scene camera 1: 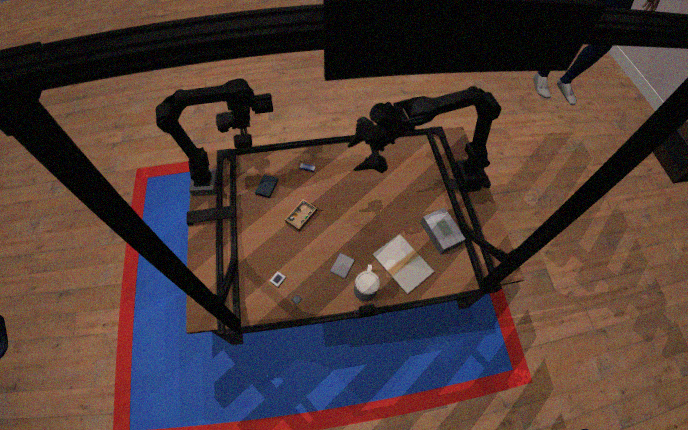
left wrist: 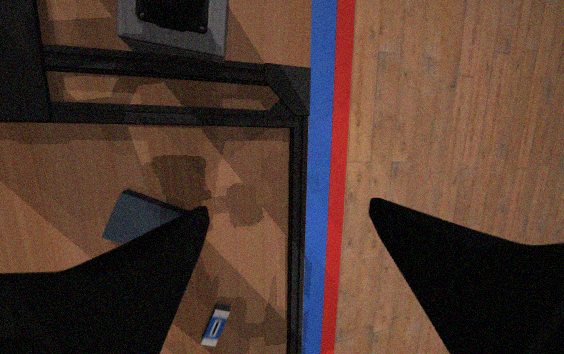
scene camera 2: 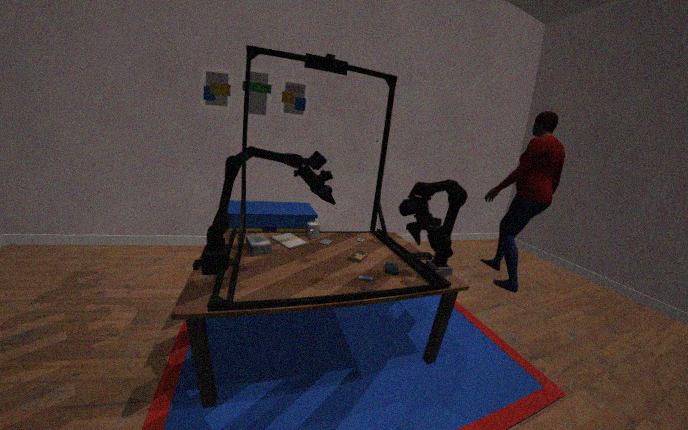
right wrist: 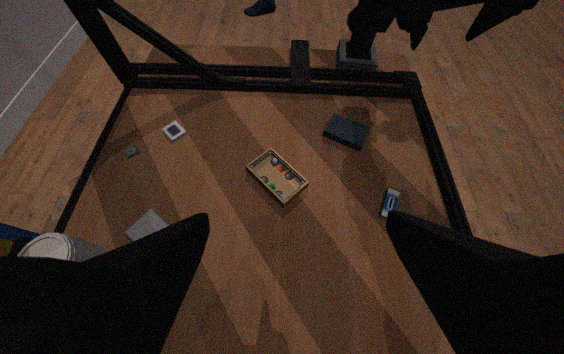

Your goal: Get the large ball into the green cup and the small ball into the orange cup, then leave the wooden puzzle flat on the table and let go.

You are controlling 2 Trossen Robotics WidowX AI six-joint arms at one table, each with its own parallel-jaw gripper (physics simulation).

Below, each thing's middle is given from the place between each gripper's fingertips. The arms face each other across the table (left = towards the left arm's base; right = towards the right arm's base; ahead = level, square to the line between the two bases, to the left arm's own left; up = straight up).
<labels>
My left hand is 25 cm past the wooden puzzle (right wrist: 284, 183), 22 cm to the left of it and 17 cm above it. The rest, counted from my left hand: white mug (right wrist: 54, 245) (53 cm behind, 45 cm to the right, 14 cm below); then dark blue pad (right wrist: 352, 134) (17 cm below, 12 cm behind, 8 cm to the right).
Right now the wooden puzzle is 4 cm behind my right hand, 18 cm to the left of it and 29 cm below it. Round my right hand: white mug 32 cm behind, 5 cm to the right, 26 cm below; dark blue pad 9 cm ahead, 32 cm to the left, 29 cm below.
</labels>
